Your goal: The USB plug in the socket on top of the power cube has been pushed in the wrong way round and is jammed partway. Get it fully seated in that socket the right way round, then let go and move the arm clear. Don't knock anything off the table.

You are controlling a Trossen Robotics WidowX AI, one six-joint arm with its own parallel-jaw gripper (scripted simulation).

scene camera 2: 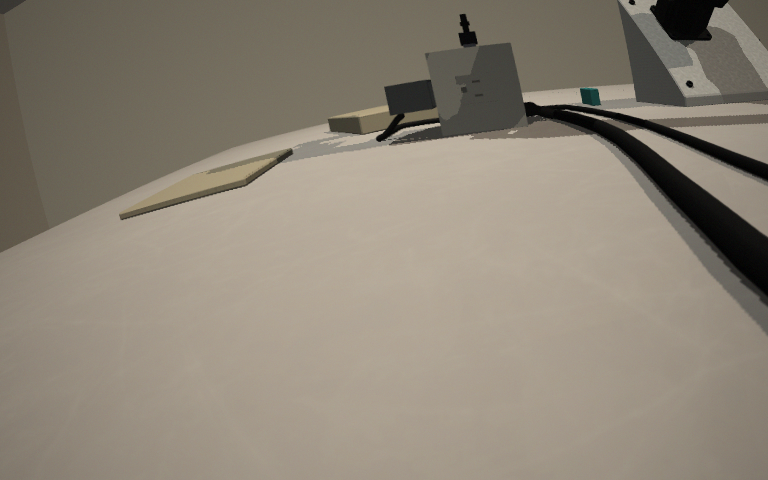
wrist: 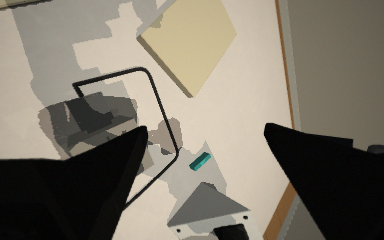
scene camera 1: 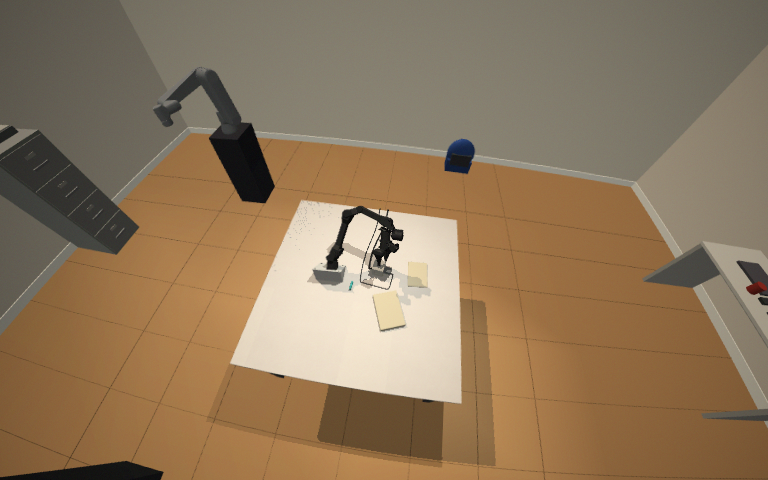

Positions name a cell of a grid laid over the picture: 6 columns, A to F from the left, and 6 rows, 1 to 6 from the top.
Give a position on a grey power cube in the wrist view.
B4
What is my gripper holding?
Nothing.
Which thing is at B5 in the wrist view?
My gripper.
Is my gripper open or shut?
Open.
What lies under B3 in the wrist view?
A dark grey adapter block.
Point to a grey power cube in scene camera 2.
D2
